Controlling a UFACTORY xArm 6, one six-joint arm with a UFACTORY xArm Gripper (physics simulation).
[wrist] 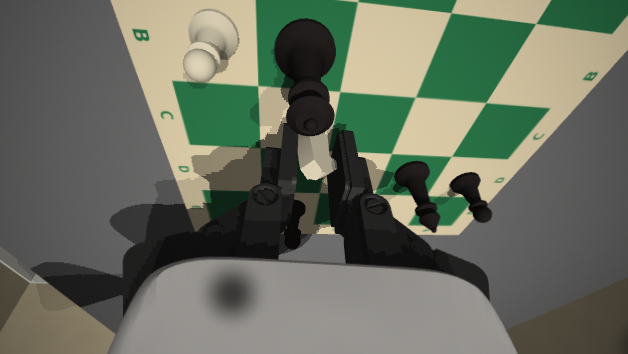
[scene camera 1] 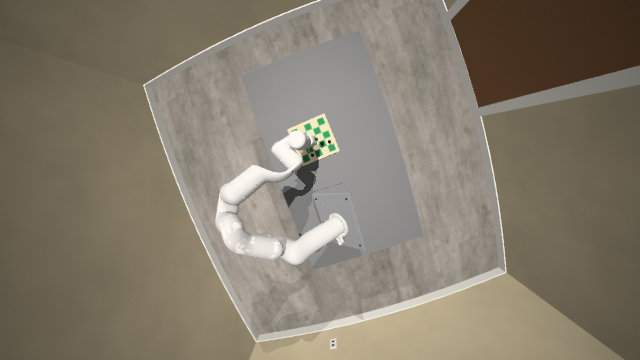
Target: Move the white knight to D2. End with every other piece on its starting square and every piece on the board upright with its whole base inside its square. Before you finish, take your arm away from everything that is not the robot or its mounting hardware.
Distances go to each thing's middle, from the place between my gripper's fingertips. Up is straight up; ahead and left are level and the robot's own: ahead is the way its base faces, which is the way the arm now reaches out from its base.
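There's the tall black piece (wrist: 305,51), and from my hand that's 50 mm ahead, 20 mm above and 10 mm to the left. As for the white knight (wrist: 313,151), my gripper's sitting 10 mm short of it and 10 mm below it.
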